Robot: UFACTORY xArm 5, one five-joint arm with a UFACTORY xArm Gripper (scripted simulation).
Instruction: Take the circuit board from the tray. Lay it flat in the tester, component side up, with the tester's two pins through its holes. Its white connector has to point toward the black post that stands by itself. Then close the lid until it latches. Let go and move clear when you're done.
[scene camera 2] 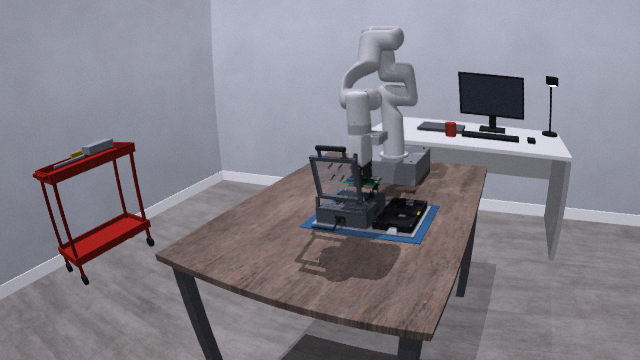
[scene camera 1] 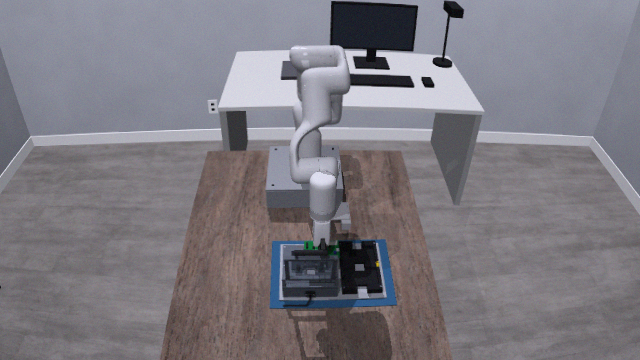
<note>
I see a grey tester (scene camera 2: 366, 220).
</note>
